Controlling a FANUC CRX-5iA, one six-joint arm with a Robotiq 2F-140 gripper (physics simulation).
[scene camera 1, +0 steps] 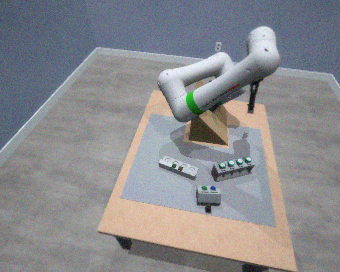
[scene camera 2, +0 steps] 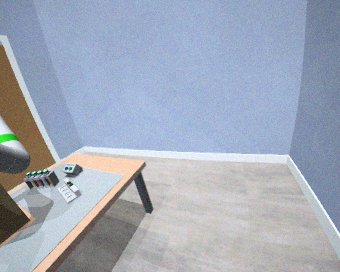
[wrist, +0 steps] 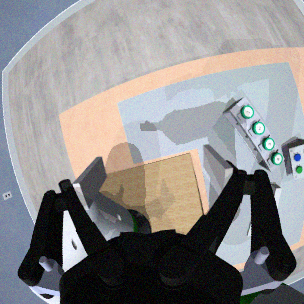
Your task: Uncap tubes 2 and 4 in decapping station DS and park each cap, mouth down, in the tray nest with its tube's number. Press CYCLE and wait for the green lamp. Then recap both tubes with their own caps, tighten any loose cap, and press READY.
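Frame: origin at the arm's base, x ahead, y left, z up, level; centimetres.
Where they show: gripper, fingertip midpoint: [wrist: 152, 161].
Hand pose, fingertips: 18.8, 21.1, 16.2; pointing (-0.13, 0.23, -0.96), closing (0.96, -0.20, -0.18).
Observation:
After its pixels a point has its place, as x, y, z.
The decapping station [scene camera 1: 234, 173] @(43.7, 18.1, -15.9) [scene camera 2: 44, 181] [wrist: 249, 136] @(40.1, 16.3, -7.0) is a grey rack on the mat. Four green-rimmed white caps sit in a row on its tubes; the cap numbers are too blurred to read. The white tray [scene camera 1: 189, 173] @(49.8, -8.2, -12.0) [scene camera 2: 68, 193] @(42.0, -16.7, -15.6) lies beside it, with round nest outlines and small dark green and amber spots. The button box [scene camera 1: 209, 196] @(63.1, 2.5, -9.4) [scene camera 2: 72, 170] @(58.0, -3.2, -10.8) [wrist: 296, 160] @(57.6, 3.3, -9.8) has one green and one blue button. My gripper [scene camera 1: 251, 109] @(18.8, 21.1, 16.2) [wrist: 152, 161] @(18.8, 21.1, 16.2) is open and empty, high over the table's back right part in scene camera 1, well away from the station.
The wooden pedestal [scene camera 1: 210, 131] @(22.0, 2.4, -5.6) [wrist: 172, 185] @(15.1, 8.6, -9.0) stands under the arm [scene camera 1: 215, 96] @(37.8, -2.2, 32.5), behind the tray and station. A small black block [scene camera 1: 208, 208] @(67.4, 2.7, -13.9) is at the button box's front. The grey mat [scene camera 1: 145, 185] @(58.2, -31.6, -16.4) lies on the wooden table [scene camera 1: 200, 237] @(80.7, -0.5, -16.7). Arm shadows cross the mat.

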